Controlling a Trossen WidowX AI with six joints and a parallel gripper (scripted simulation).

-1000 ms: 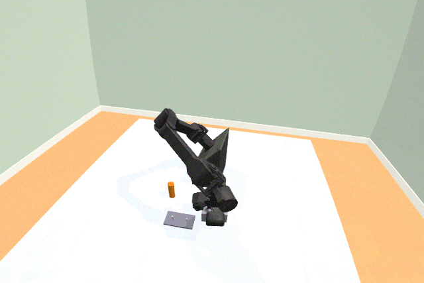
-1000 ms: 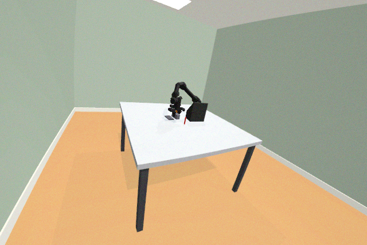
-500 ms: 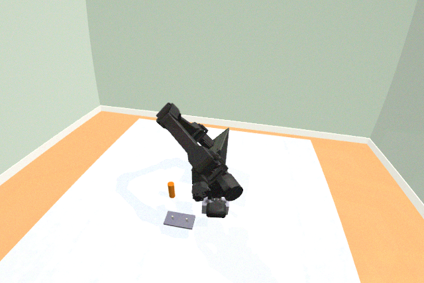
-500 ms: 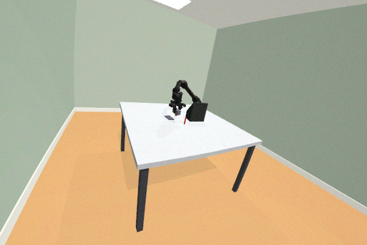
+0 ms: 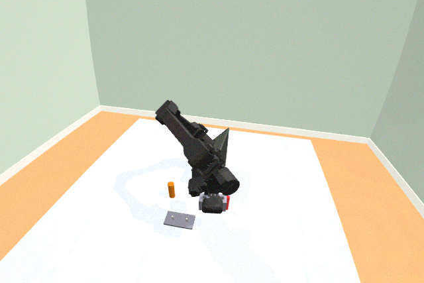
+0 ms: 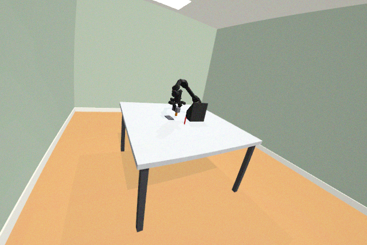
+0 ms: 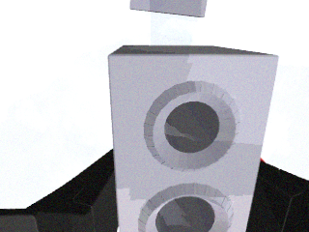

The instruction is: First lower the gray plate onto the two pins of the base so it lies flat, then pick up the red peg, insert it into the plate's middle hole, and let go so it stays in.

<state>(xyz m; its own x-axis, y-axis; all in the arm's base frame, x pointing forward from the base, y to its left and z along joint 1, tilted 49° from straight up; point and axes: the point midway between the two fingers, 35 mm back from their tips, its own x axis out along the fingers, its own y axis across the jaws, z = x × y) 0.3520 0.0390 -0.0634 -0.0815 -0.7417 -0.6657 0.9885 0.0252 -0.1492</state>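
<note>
Now: the gray base 13 cm to the right of my gripper tip and 13 cm below it. The rest, counted from my gripper tip: orange cylinder (20 cm to the right, 13 cm behind, 10 cm below); then gray plate (3 cm above); then red peg (11 cm behind, 10 cm below, 5 cm to the left).
</note>
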